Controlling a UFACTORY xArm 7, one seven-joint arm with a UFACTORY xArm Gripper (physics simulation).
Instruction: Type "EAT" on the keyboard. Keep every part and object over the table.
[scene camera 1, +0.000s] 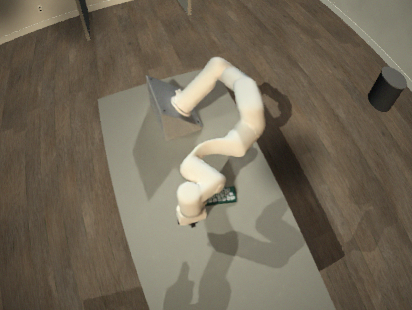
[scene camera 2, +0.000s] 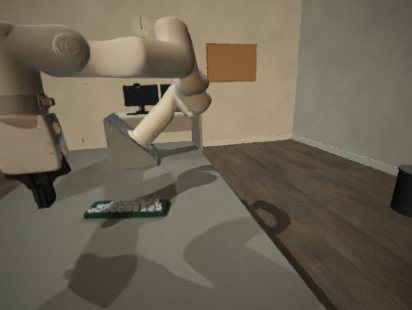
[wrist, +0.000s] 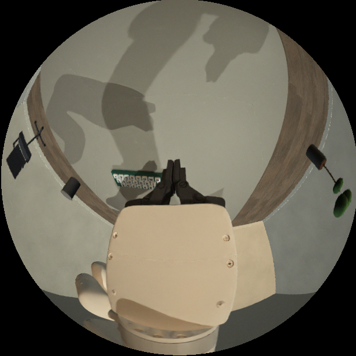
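Where they show: gripper, fingertip midpoint: (scene camera 1: 192, 223) (scene camera 2: 47, 204); arm's base, origin of the base link: (scene camera 1: 181, 106) (scene camera 2: 139, 140).
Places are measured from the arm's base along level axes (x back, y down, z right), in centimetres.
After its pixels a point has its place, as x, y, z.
Note:
A green keyboard (scene camera 1: 231, 195) {-47.6, 7.6, -0.9} (scene camera 2: 125, 214) {-47.4, 8.1, 7.3} (wrist: 137, 180) with white keys lies flat on the grey table (scene camera 1: 120, 150) {-3.5, 9.1, 34.5} (scene camera 2: 30, 245) {-50.8, 9.1, 26.6} (wrist: 225, 125). The arm hides part of it in scene camera 1, and the fingers cover its right end in the wrist view. The letters on the keys are too blurred to read. My gripper (scene camera 1: 193, 225) {-54.0, -0.9, 20.3} (scene camera 2: 46, 204) {-54.0, -0.9, 20.3} (wrist: 174, 167) is shut with nothing between its fingers. It points down and hangs above the table, clear of the keys. In scene camera 2 the fingertips are left of the keyboard.
The arm's grey wedge-shaped base (scene camera 1: 182, 130) {-9.8, 4.9, 4.0} (scene camera 2: 122, 150) {-9.5, 1.2, 7.2} stands at the table's far end. A dark bin (scene camera 1: 384, 91) (scene camera 2: 403, 192) (wrist: 70, 188) stands on the floor beyond the table's edge. A desk with monitors (scene camera 2: 141, 96) is behind the base. A potted plant (wrist: 316, 156) stands at the right in the wrist view.

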